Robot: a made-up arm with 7 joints.
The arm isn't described. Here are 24 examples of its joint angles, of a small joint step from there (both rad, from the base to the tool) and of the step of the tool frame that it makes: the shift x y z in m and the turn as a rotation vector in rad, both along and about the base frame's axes.
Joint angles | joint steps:
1: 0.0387 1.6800 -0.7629 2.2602 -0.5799 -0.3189 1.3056 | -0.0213 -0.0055 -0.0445 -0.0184 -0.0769 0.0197 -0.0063
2: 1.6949 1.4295 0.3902 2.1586 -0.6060 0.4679 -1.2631 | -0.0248 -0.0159 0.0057 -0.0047 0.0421 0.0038 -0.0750
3: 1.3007 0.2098 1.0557 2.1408 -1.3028 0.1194 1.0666 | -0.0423 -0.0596 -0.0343 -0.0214 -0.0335 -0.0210 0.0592
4: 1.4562 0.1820 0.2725 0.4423 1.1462 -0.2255 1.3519 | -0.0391 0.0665 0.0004 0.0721 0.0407 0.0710 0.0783
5: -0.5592 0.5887 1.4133 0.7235 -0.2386 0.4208 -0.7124 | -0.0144 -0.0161 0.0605 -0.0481 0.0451 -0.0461 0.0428
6: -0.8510 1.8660 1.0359 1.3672 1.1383 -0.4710 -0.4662 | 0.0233 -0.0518 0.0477 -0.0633 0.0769 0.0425 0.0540
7: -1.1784 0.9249 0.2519 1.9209 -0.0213 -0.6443 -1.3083 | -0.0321 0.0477 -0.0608 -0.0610 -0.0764 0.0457 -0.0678
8: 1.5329 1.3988 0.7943 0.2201 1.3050 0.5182 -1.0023 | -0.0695 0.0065 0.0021 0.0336 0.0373 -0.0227 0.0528
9: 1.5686 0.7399 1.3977 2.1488 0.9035 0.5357 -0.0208 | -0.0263 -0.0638 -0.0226 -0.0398 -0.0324 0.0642 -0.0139
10: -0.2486 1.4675 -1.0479 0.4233 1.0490 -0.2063 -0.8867 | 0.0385 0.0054 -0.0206 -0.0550 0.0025 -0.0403 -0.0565
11: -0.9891 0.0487 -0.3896 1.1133 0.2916 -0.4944 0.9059 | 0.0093 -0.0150 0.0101 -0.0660 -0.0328 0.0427 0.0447
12: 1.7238 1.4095 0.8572 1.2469 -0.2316 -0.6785 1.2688 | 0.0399 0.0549 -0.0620 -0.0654 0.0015 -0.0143 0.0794
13: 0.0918 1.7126 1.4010 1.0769 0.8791 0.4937 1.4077 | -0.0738 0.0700 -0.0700 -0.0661 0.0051 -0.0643 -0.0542
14: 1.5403 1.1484 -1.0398 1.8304 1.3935 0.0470 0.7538 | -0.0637 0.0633 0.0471 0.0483 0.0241 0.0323 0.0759
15: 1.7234 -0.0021 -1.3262 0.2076 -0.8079 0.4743 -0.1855 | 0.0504 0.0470 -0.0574 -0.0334 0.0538 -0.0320 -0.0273
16: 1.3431 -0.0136 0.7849 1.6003 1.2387 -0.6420 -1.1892 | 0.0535 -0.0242 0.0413 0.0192 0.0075 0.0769 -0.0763
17: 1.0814 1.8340 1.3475 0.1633 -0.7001 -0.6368 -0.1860 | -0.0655 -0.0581 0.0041 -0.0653 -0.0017 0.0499 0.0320
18: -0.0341 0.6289 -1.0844 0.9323 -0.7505 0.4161 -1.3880 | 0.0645 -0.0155 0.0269 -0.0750 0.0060 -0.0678 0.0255
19: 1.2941 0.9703 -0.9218 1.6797 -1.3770 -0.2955 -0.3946 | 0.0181 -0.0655 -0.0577 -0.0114 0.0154 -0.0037 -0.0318
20: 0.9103 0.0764 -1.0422 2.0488 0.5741 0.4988 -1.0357 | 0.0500 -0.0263 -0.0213 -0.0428 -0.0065 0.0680 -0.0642
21: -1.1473 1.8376 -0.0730 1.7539 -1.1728 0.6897 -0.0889 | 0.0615 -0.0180 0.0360 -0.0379 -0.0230 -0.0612 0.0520
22: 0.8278 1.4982 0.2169 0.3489 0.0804 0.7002 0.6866 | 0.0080 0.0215 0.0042 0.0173 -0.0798 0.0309 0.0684
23: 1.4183 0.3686 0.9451 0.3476 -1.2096 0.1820 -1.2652 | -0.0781 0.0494 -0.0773 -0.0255 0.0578 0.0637 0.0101
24: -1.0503 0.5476 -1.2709 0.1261 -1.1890 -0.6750 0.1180 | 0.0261 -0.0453 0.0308 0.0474 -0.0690 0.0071 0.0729
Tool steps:
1: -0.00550 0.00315 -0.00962 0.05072 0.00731 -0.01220
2: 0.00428 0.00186 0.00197 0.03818 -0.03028 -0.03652
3: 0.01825 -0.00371 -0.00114 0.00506 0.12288 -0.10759
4: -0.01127 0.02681 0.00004 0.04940 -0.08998 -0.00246
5: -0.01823 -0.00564 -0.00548 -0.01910 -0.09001 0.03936
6: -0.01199 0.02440 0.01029 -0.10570 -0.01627 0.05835
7: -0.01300 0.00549 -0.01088 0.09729 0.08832 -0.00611
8: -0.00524 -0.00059 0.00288 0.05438 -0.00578 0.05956
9: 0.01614 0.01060 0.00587 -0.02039 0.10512 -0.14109
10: 0.00023 0.00593 0.01193 0.09953 -0.05630 -0.02600
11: -0.00950 0.00022 -0.00318 -0.02265 0.07350 -0.06642
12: -0.00784 0.00533 0.00010 -0.04610 0.10526 0.01493
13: 0.02756 -0.00251 0.01034 0.01640 0.07153 0.07018
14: -0.00819 0.00723 -0.00642 0.04372 0.04837 -0.04765
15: -0.00079 0.02544 0.01688 0.01022 -0.03877 0.04025
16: -0.00723 0.00136 0.00549 -0.00779 -0.04384 -0.10544
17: 0.03329 0.01187 -0.01363 -0.12316 0.06973 -0.12791
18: 0.02192 0.01057 0.00015 -0.00399 -0.00391 0.02750
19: 0.00602 -0.01825 -0.00722 0.00067 0.03390 -0.09919
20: 0.00217 -0.00797 0.00362 0.05466 -0.01279 0.08616
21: 0.01715 0.00632 0.00854 0.04886 -0.03945 0.03726
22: -0.00531 -0.00104 0.00937 -0.01185 0.03908 -0.01271
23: -0.00715 0.01104 -0.02508 -0.01657 0.13613 0.02670
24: -0.00264 -0.02532 -0.01735 -0.08143 0.01478 -0.00679
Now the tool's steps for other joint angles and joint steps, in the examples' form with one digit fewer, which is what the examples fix.
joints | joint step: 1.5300 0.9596 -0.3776 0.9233 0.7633 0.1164 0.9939 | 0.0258 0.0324 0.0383 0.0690 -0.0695 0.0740 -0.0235
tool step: -0.0206 -0.0006 0.0167 0.0294 -0.0083 0.0709
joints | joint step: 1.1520 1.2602 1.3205 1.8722 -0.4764 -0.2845 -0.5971 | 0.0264 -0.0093 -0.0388 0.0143 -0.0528 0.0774 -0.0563
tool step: 0.0035 -0.0023 0.0023 -0.0441 -0.0723 -0.0164
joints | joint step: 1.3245 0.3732 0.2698 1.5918 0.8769 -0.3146 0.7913 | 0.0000 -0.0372 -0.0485 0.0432 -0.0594 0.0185 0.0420
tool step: -0.0003 -0.0185 0.0023 0.1038 -0.0089 0.0246
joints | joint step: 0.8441 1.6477 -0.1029 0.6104 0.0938 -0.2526 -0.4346 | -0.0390 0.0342 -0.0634 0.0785 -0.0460 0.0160 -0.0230
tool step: 0.0109 -0.0097 0.0072 0.0880 0.1276 0.0098
